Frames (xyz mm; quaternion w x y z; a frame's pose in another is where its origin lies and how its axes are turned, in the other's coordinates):
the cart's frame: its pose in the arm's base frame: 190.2 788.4 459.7 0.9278 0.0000 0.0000 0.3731
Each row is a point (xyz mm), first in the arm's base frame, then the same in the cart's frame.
Working: the arm's base frame: its pose in the cart's frame: -683.1 -437.2 -459.7 0.9278 0.0000 0.0000 -0.3731

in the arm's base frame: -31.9 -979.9 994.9
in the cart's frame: -1384.5 -1122.2 535.2
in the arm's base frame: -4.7 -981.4 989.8
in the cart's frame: -1365.9 -1142.2 530.1
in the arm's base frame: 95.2 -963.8 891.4
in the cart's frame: -1281.6 -1198.6 431.7
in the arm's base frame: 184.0 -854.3 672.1
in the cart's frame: -1141.7 -1181.1 212.4
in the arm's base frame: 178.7 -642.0 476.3
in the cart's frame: -998.6 -1024.2 16.6
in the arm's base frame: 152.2 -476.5 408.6
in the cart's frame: -903.1 -886.4 -51.1
